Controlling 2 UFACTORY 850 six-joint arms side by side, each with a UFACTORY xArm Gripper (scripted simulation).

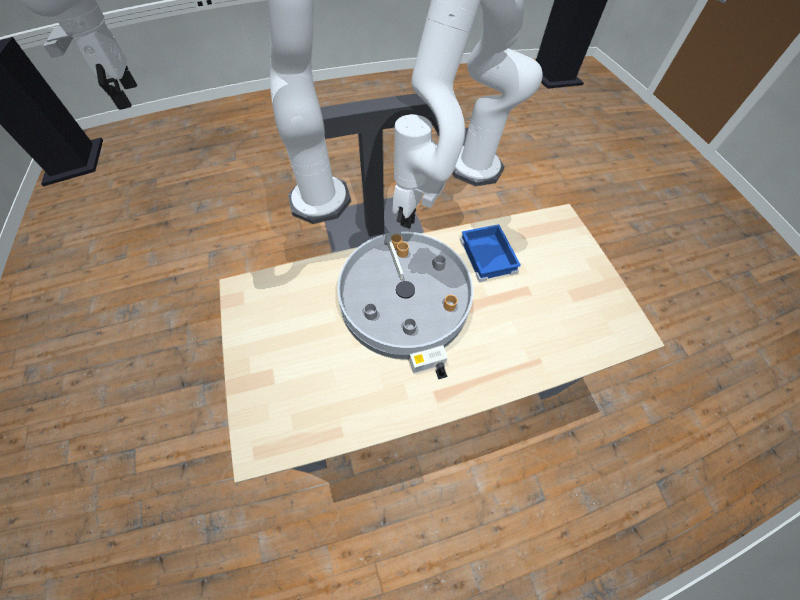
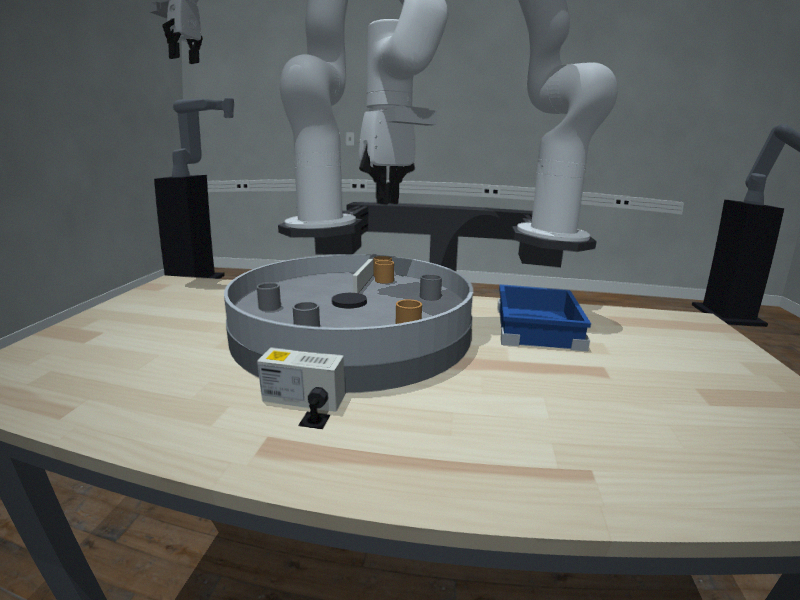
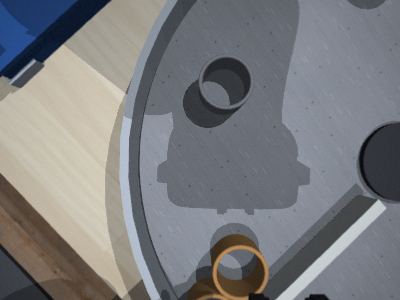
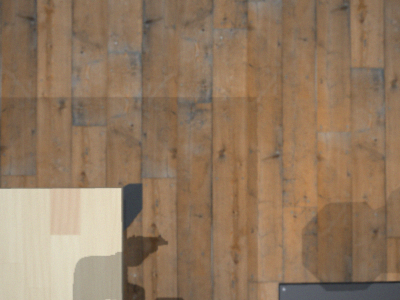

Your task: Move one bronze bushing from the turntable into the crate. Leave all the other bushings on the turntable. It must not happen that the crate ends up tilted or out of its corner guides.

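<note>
My right gripper (image 1: 128,97) is visible to me, and so are my left gripper (image 1: 407,224) and the blue crate (image 1: 489,247). I also see the left gripper (image 2: 387,203) from another view, together with the crate (image 2: 525,305). A grey bushing (image 3: 231,62) is there as well. As for the crate, it is out of frame in image 4.
</note>
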